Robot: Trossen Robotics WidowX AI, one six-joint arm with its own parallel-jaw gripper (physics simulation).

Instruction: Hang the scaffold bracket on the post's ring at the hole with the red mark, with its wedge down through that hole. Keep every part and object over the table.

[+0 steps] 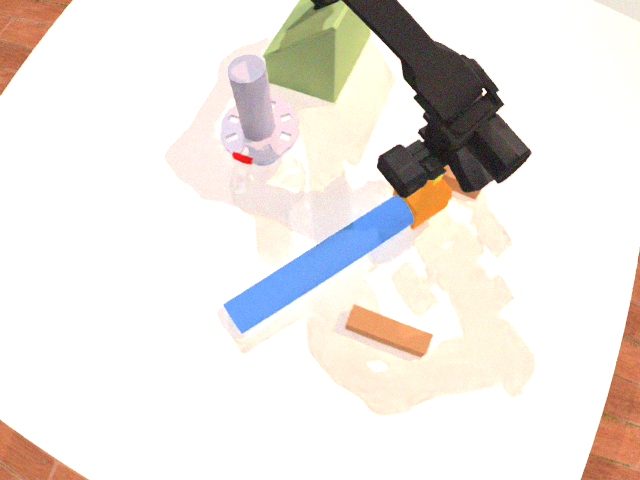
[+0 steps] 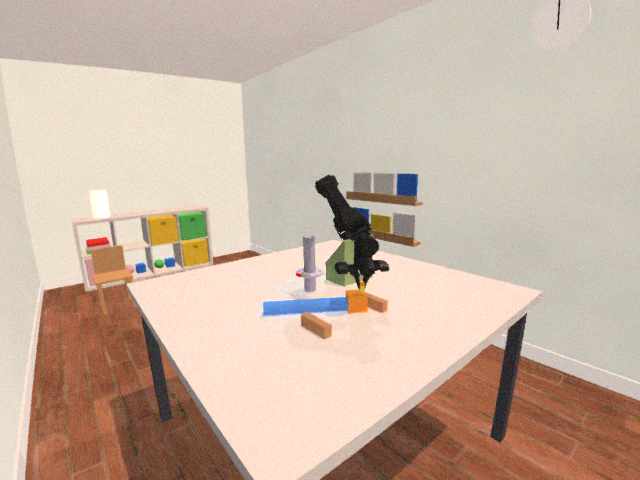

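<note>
The scaffold bracket is a long blue bar [image 1: 318, 262] [image 2: 304, 306] with an orange head [image 1: 430, 200] [image 2: 356, 301] and a small yellow wedge on top. It lies low along the table, bar pointing front-left. My gripper [image 1: 437, 180] [image 2: 362, 285] points down over the orange head and is shut on the bracket at the wedge end. The grey post [image 1: 251, 95] [image 2: 310, 257] stands upright to the back left, well apart from the bracket. Its pale ring [image 1: 292, 126] [image 2: 316, 272] has several holes. The red mark [image 1: 242, 157] [image 2: 298, 275] sits on the ring's front rim.
A green wedge-shaped block [image 1: 313, 52] [image 2: 339, 269] stands behind the post, beside my arm. An orange brick [image 1: 389, 330] [image 2: 316, 326] lies in front of the bracket. Another orange brick [image 2: 376, 302] lies just beyond the gripper. The table [image 2: 318, 405] extends widely in front.
</note>
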